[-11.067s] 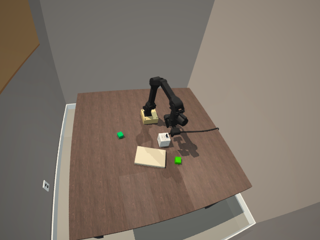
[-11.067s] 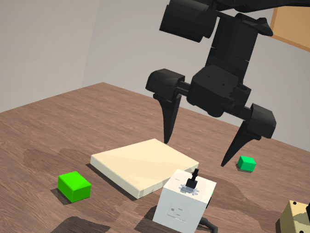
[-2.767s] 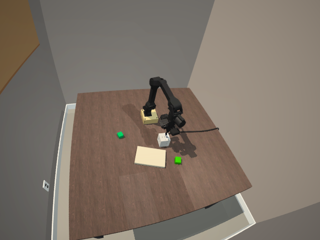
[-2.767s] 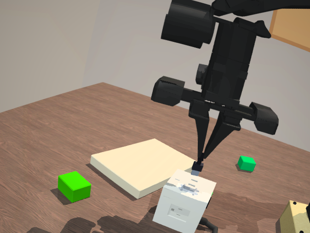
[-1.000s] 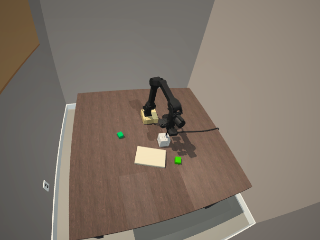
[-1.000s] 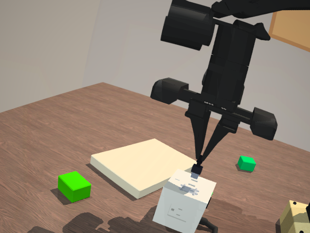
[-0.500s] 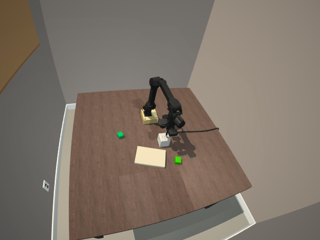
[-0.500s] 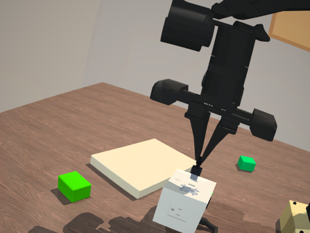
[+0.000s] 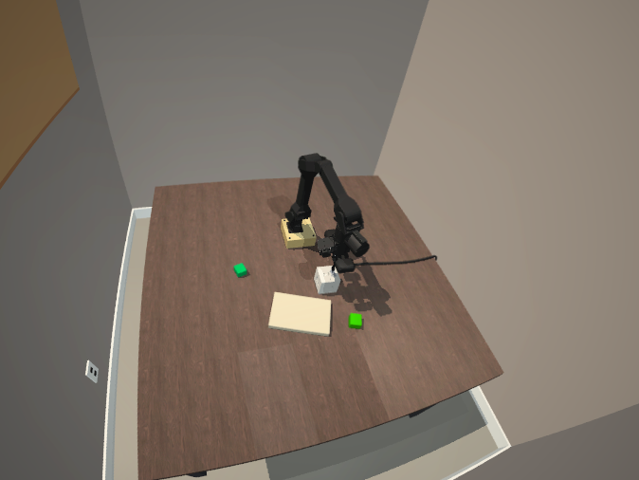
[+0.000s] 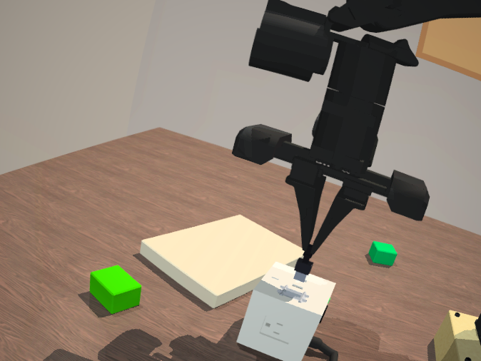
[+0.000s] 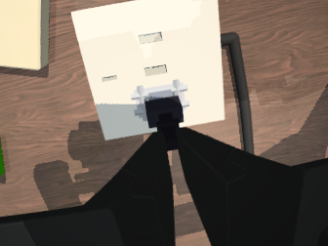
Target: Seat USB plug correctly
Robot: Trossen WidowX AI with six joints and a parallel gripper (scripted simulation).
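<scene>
Right now the black USB plug is 20 mm below my gripper tip. The rest, counted from my gripper tip: USB socket 60 mm below; cream flat slab 120 mm ahead, 150 mm to the right, 120 mm below.
</scene>
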